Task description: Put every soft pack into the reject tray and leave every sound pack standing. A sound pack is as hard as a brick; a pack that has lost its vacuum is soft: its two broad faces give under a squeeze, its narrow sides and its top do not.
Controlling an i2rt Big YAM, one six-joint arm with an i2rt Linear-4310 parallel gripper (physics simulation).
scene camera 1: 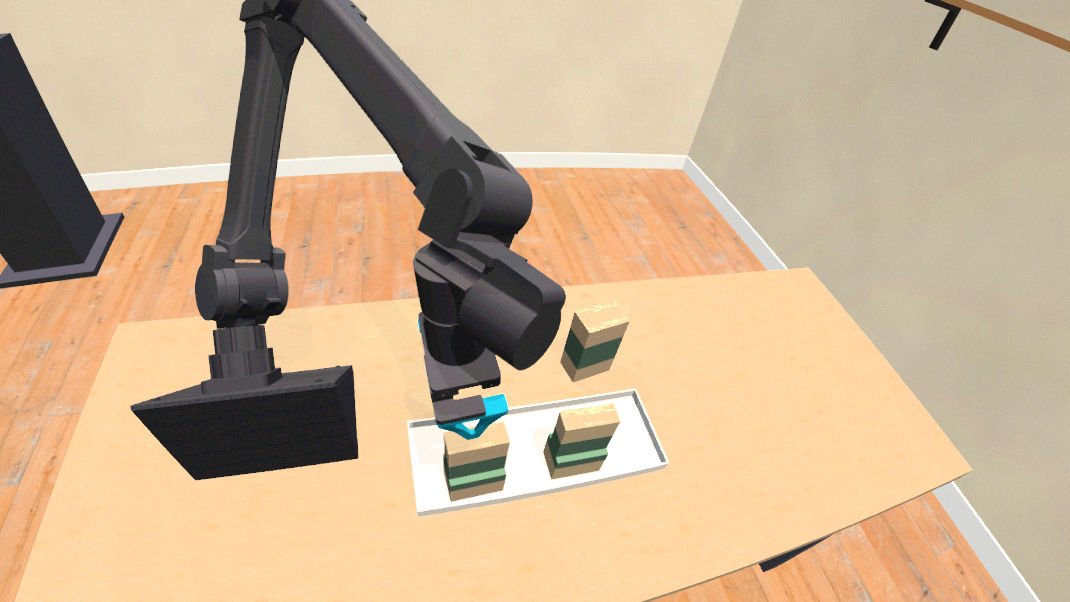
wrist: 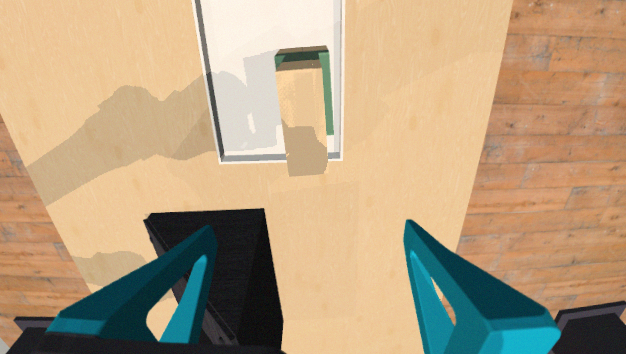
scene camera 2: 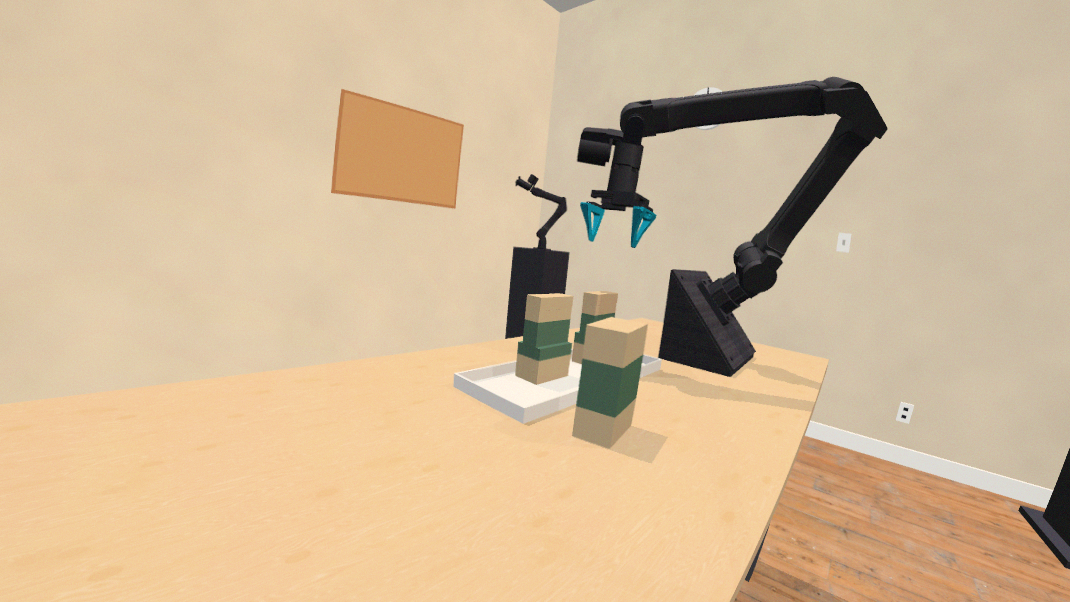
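Seen in the pictures: gripper, fingertip midpoint: (scene camera 1: pixel 463 400) (wrist: pixel 307 232) (scene camera 2: pixel 611 244); arm's base at its link origin: (scene camera 1: pixel 245 385) (scene camera 2: pixel 713 302).
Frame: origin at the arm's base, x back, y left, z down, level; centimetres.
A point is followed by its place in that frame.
Observation:
The white reject tray (scene camera 1: pixel 636 445) @(x -57.8, y -15.8, z 12.9 cm) (scene camera 2: pixel 490 383) @(x -55.5, y -18.3, z 12.9 cm) (wrist: pixel 235 30) @(x -36.4, y -8.0, z 12.9 cm) lies on the table. One tan pack with a green band (scene camera 1: pixel 476 467) @(x -29.7, y -16.5, z 4.6 cm) (scene camera 2: pixel 600 303) @(x -32.6, y -13.4, z 0.6 cm) (wrist: pixel 302 100) @(x -31.8, y -15.1, z -1.2 cm) stands upright in its end nearest the arm's base. A second pack (scene camera 1: pixel 583 445) @(x -45.4, y -17.1, z 4.4 cm) (scene camera 2: pixel 547 333) @(x -47.5, y -14.2, z 4.8 cm) stands upright farther along in the tray. Both have lighter green parts jutting from their sides. A third pack (scene camera 1: pixel 594 348) @(x -54.0, y -0.7, z 4.1 cm) (scene camera 2: pixel 611 385) @(x -59.3, y 4.0, z 5.4 cm) stands on the table beside the tray, its green band flat. My gripper (scene camera 2: pixel 613 243) @(x -27.9, y -15.1, z -10.8 cm) (wrist: pixel 307 232) @(x -27.9, y -15.1, z -10.8 cm) is open and empty, high above the packs and touching none. In scene camera 1 one finger overlaps the first pack's top.
The arm's black wedge base (scene camera 1: pixel 261 426) @(x -2.5, y -6.9, z 0.3 cm) (scene camera 2: pixel 699 329) @(x -13.9, y 1.1, z 4.8 cm) (wrist: pixel 240 250) @(x -13.6, y -5.6, z 4.6 cm) stands on the wooden table (scene camera 1: pixel 785 419) @(x -90.0, y -19.5, z 13.2 cm) (scene camera 2: pixel 299 479) @(x -87.9, y -10.6, z 13.2 cm) beyond the tray's near end. A dark pedestal (scene camera 1: pixel 44 164) (scene camera 2: pixel 535 273) stands away from the table.

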